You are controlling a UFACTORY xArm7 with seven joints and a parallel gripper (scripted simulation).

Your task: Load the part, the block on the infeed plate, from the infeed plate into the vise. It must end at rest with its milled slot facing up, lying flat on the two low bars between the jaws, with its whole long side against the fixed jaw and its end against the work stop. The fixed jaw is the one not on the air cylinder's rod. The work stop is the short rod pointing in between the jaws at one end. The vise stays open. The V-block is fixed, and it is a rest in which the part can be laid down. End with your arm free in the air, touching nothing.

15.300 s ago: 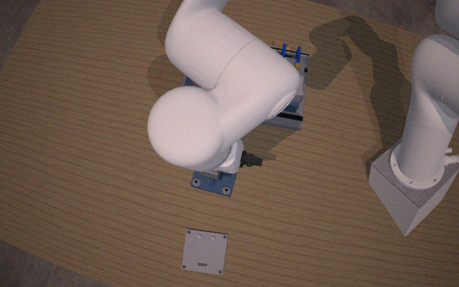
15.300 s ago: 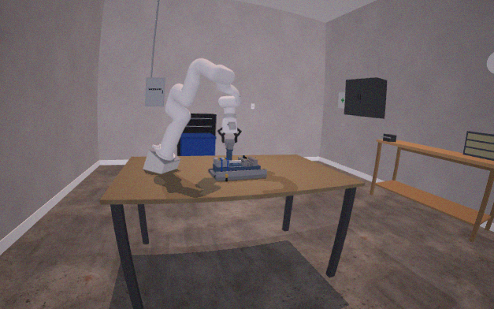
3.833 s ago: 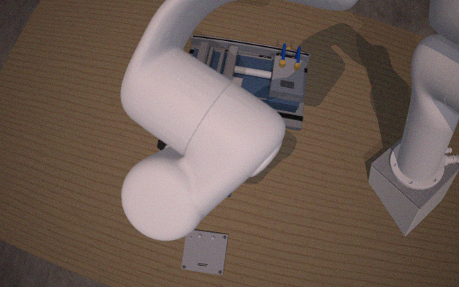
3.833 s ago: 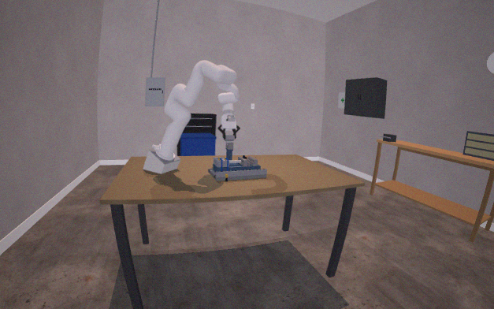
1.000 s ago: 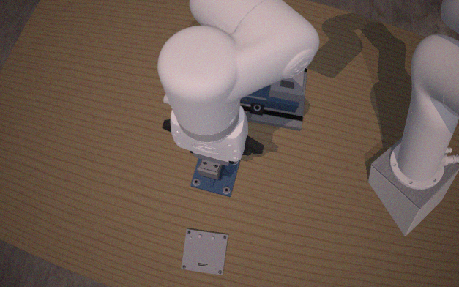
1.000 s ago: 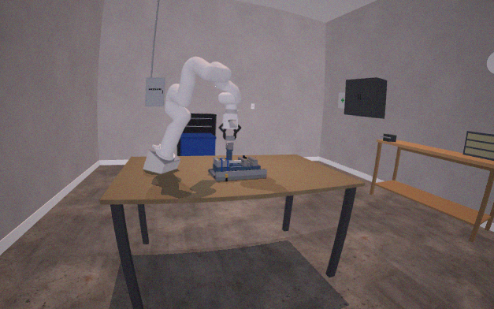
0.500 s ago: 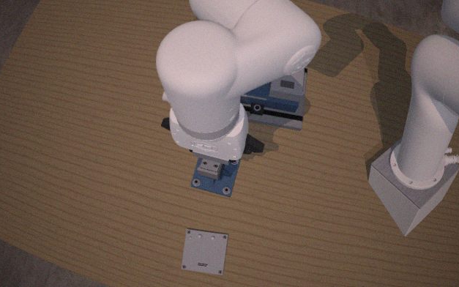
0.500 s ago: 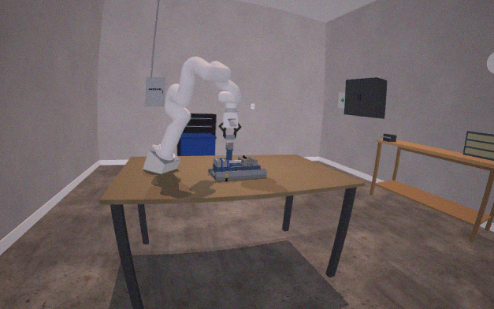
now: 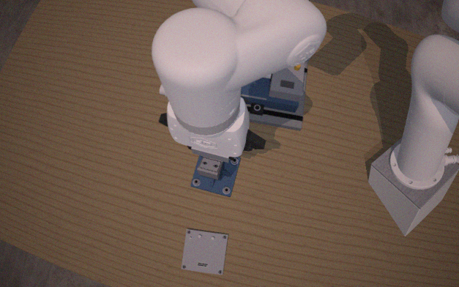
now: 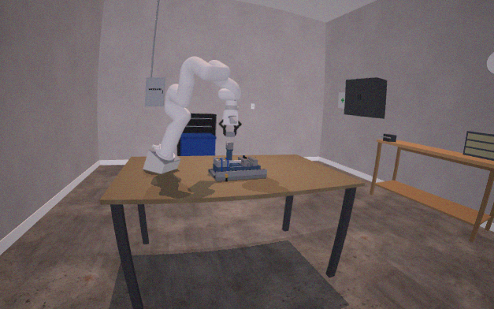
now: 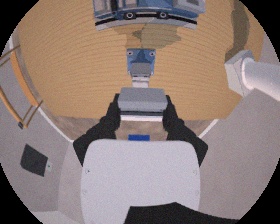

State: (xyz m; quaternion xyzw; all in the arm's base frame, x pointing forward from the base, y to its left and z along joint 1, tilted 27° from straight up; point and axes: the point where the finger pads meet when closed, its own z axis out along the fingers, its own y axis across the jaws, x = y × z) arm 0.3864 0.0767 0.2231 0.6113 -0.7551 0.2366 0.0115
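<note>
The fixed jaw lies 40 mm ahead of my hand, 230 mm to the right of it and 140 mm below it. Also, from my hand: part: right at my hand; work stop post: 20 mm ahead, 160 mm to the right, 160 mm below; work stop: 20 mm ahead, 180 mm to the right, 130 mm below.
</note>
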